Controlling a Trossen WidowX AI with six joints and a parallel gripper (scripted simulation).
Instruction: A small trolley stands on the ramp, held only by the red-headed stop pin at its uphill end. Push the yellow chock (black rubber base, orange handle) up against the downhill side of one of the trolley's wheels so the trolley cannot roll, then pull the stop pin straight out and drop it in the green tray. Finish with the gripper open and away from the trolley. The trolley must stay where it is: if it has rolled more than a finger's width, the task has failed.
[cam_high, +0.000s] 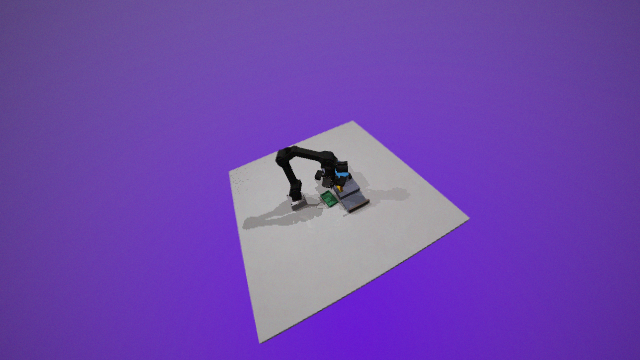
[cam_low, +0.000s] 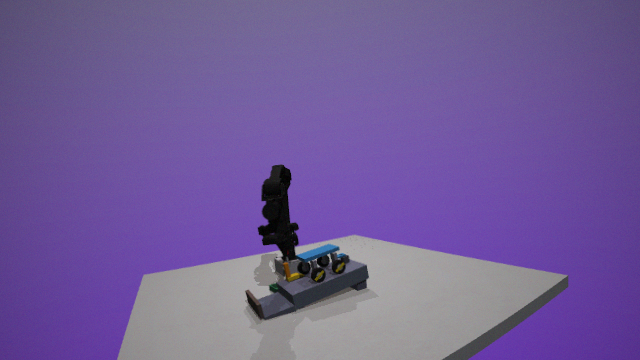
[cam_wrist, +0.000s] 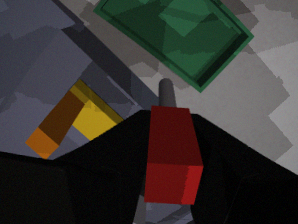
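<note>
Right now the yellow chock is 6 cm ahead of my gripper tip, 5 cm below it and 1 cm to the left of it. Also, from my gripper tip: red-headed stop pin (right at my gripper tip); blue trolley (10 cm to the left, 9 cm ahead, 3 cm below); brown lip (15 cm to the right, 13 cm ahead, 11 cm below).
</note>
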